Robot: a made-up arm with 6 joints. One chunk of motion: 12 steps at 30 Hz.
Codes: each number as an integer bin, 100 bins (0 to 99) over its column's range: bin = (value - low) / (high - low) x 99, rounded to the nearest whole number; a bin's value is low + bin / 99 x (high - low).
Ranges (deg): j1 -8..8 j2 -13..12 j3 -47..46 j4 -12..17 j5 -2..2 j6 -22..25
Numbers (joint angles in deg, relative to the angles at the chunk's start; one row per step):
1: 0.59 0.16 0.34 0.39 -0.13 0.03
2: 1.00 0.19 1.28 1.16 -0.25 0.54
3: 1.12 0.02 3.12 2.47 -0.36 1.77
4: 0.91 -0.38 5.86 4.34 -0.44 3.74
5: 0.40 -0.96 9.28 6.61 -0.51 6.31
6: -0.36 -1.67 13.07 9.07 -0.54 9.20
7: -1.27 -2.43 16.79 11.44 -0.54 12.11
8: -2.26 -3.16 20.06 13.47 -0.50 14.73
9: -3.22 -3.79 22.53 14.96 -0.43 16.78
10: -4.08 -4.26 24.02 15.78 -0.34 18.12
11: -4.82 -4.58 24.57 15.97 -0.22 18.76
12: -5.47 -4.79 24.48 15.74 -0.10 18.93
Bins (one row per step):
1: 53 52 50 42 46 46
2: 56 52 51 45 43 47
3: 56 52 53 49 41 50
4: 55 50 56 56 39 54
5: 52 48 60 64 37 60
6: 47 45 64 72 36 66
7: 42 42 68 80 36 72
8: 36 39 71 87 37 77
9: 30 36 74 92 39 82
10: 24 35 76 95 41 85
11: 20 33 76 95 44 86
12: 16 33 76 95 47 86

